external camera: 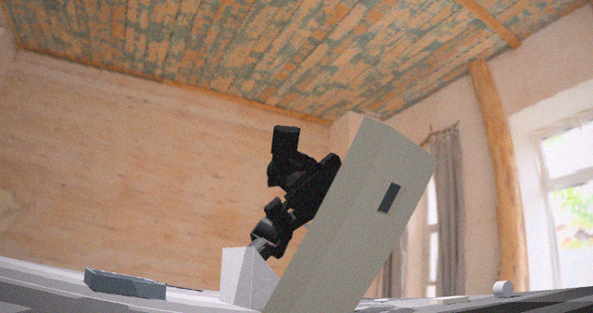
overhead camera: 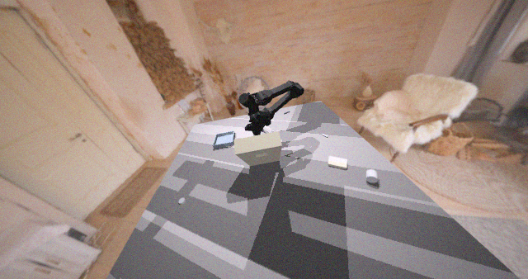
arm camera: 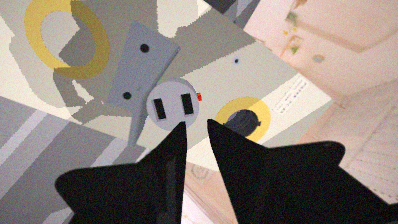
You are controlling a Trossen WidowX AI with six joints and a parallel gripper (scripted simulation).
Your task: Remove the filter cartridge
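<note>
The round filter cartridge is 3 cm below my gripper tip and 1 cm ahead of it. The rest, counted from my gripper tip: beige service panel (5 cm below, 5 cm ahead, 1 cm to the left); then blue-grey tray (31 cm to the right, 30 cm behind, 20 cm below); then white flat block (41 cm to the left, 21 cm below, 5 cm ahead).
</note>
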